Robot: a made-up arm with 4 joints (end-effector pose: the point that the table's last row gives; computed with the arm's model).
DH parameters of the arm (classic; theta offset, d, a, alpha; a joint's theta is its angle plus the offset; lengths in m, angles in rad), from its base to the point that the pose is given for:
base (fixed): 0 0 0 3.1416
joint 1: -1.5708 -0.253 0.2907 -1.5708
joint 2: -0.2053 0 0.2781 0
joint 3: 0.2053 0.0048 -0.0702 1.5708
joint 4: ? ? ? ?
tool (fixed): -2.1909 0.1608 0 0
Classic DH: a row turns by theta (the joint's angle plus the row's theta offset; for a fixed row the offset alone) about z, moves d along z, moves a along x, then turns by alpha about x.
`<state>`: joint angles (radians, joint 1 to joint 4).
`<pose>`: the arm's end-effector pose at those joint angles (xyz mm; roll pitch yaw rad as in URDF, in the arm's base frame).
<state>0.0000 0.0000 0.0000 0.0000</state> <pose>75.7 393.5 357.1 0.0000 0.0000 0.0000</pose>
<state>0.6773 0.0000 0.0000 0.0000</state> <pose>305.6 259.2 357.1 0.0000 0.0000 -0.6773</pose>
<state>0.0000 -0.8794 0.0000 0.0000</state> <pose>75.7 436.4 240.2 -0.8794 0.0000 0.0000</pose>
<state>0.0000 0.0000 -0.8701 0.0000</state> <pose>75.7 576.6 429.5 -0.8701 0.0000 0.0000</pose>
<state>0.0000 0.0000 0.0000 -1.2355</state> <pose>121.9 527.0 357.1 0.0000 0.0000 1.2355</pose>
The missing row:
joint 4: -0.6201 0 -0.122 3.1416
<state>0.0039 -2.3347 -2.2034 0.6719</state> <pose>-1.8 -63.6 -121.4 1.7921 0.6599 0.1332</pose>
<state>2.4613 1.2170 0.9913 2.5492</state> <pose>289.7 -184.0 371.0 -2.2996 0.4653 0.2993</pose>
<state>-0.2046 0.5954 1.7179 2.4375</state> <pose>-203.9 424.2 220.3 -2.4485 0.4972 2.8249</pose>
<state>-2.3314 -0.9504 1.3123 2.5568</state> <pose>-157.4 -300.4 139.5 -0.3058 0.1967 -0.2558</pose>
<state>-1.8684 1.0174 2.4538 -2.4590</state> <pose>-467.6 -130.4 286.0 2.8821 0.2056 -0.6175</pose>
